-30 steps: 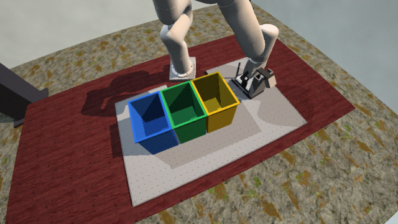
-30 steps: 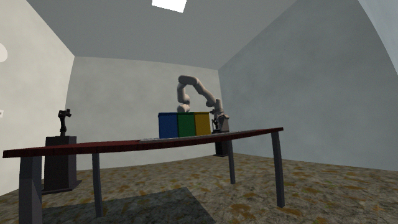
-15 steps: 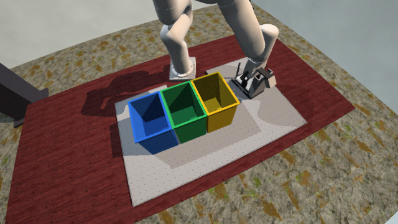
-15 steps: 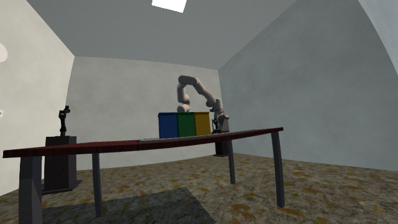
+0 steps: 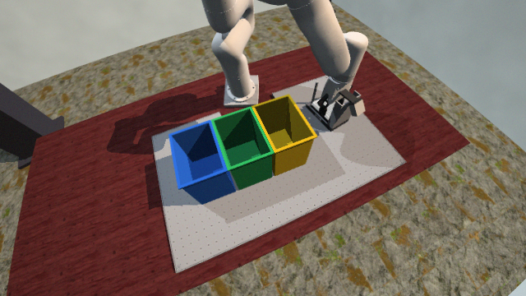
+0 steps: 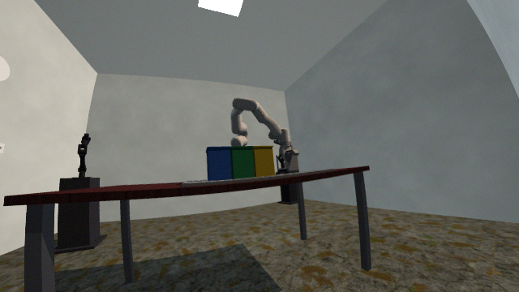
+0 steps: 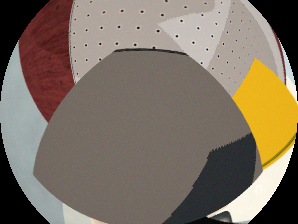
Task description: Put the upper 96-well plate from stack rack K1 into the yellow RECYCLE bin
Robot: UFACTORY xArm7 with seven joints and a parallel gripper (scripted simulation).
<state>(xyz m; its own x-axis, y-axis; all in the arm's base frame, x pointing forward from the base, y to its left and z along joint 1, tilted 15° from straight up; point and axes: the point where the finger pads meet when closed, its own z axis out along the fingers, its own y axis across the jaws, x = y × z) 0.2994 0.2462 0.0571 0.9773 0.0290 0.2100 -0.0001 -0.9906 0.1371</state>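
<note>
My gripper is now 20 mm above the dark plate. From my hand the other things lie so: grey side wall: 70 mm ahead, 30 mm above; white 96-well plate: 10 mm below; yellow bin: 260 mm to the right, 40 mm above, 30 mm ahead.
</note>
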